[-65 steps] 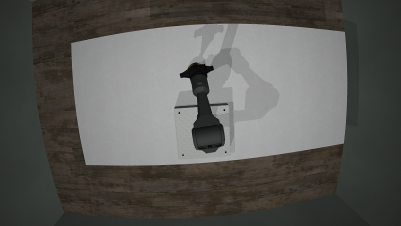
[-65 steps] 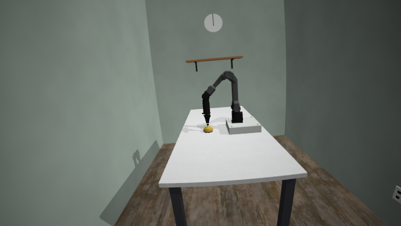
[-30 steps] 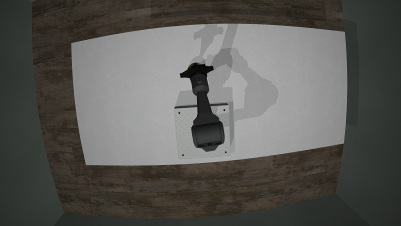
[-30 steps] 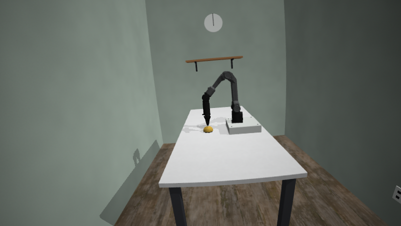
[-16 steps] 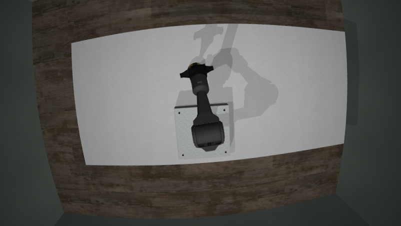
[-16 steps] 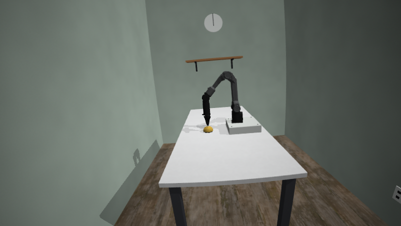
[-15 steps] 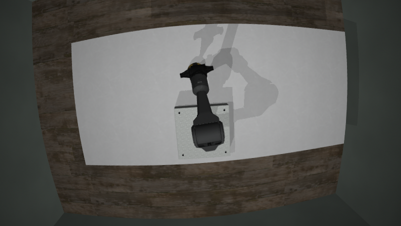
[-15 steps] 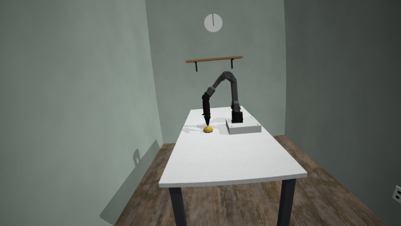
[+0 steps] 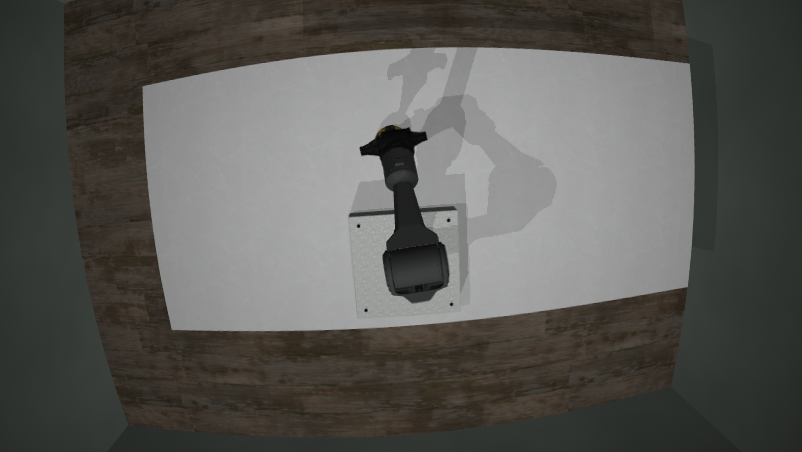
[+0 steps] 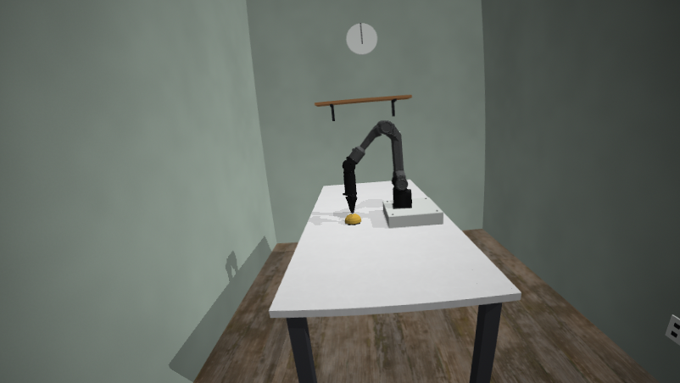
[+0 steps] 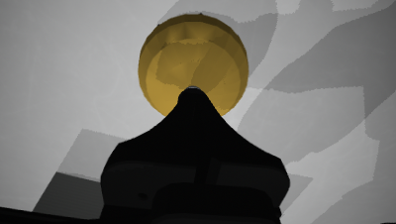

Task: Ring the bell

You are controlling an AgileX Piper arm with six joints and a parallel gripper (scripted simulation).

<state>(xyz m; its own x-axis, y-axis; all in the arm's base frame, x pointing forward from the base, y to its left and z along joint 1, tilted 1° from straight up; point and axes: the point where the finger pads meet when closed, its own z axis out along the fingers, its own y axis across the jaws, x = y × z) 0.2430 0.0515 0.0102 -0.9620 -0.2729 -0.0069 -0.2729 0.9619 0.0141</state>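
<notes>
Now: the bell button 2 cm below my hand. Also, from my hand: bell: 3 cm below.
</notes>
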